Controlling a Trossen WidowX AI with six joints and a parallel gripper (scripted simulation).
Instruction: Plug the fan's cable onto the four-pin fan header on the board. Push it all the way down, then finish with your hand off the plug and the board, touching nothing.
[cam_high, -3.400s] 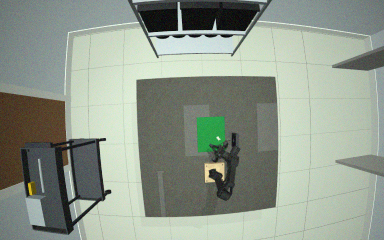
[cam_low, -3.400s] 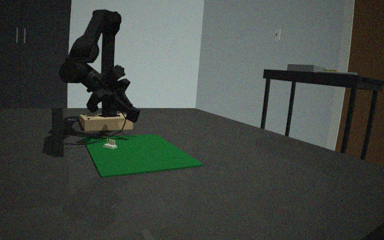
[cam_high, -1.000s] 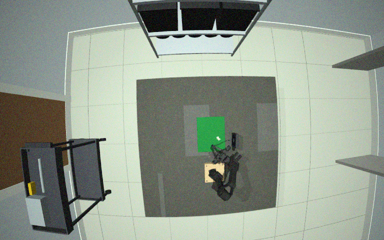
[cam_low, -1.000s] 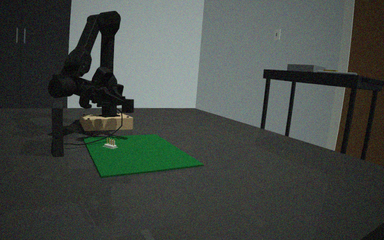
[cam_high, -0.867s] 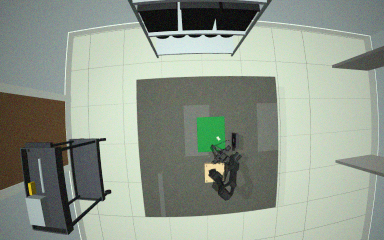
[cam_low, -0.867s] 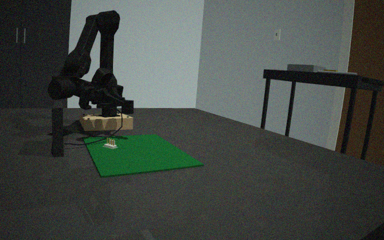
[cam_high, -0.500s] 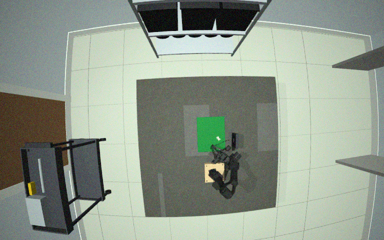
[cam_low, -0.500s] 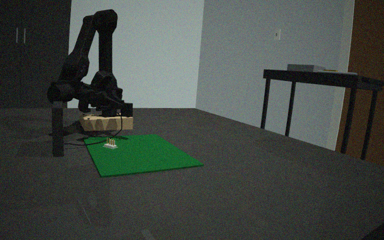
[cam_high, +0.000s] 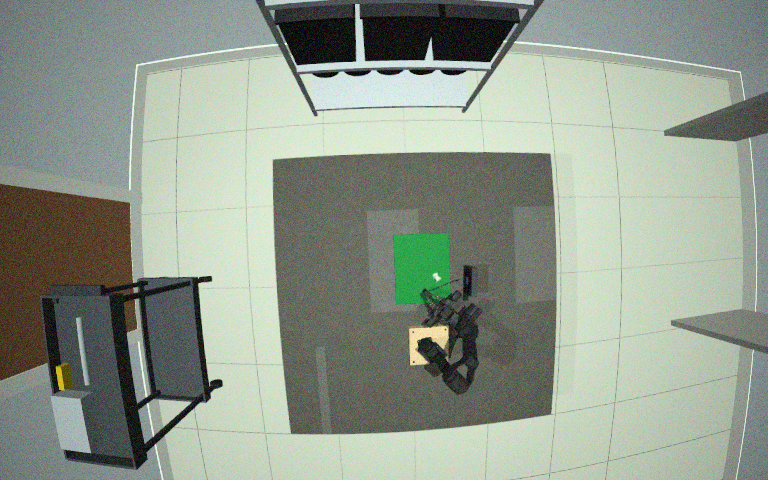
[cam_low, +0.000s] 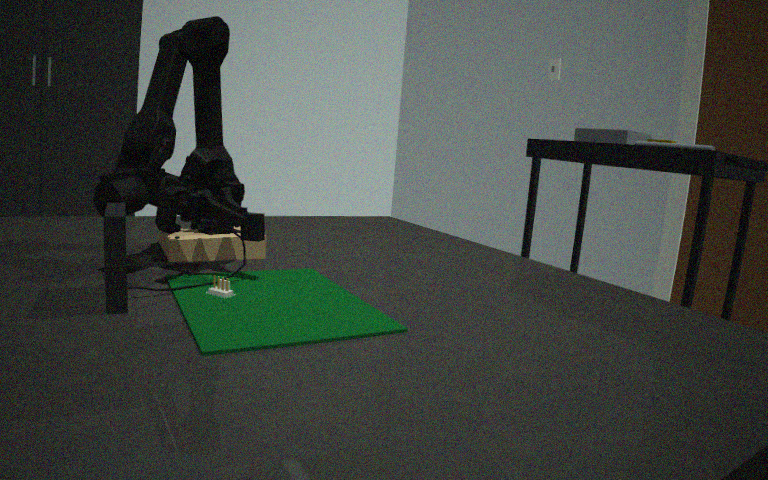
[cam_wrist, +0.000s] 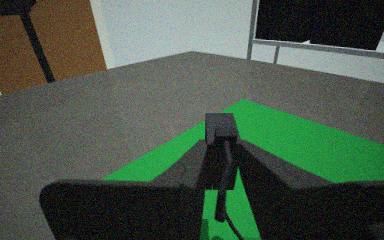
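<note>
My gripper tip is now 100 mm above the white four-pin header, 60 mm to the left of it and 50 mm short of it. Round my gripper tip: green board 110 mm below, 100 mm ahead, 10 mm to the right; black fan 190 mm to the right, 40 mm below, 10 mm ahead; dark fan plug 10 mm below.
</note>
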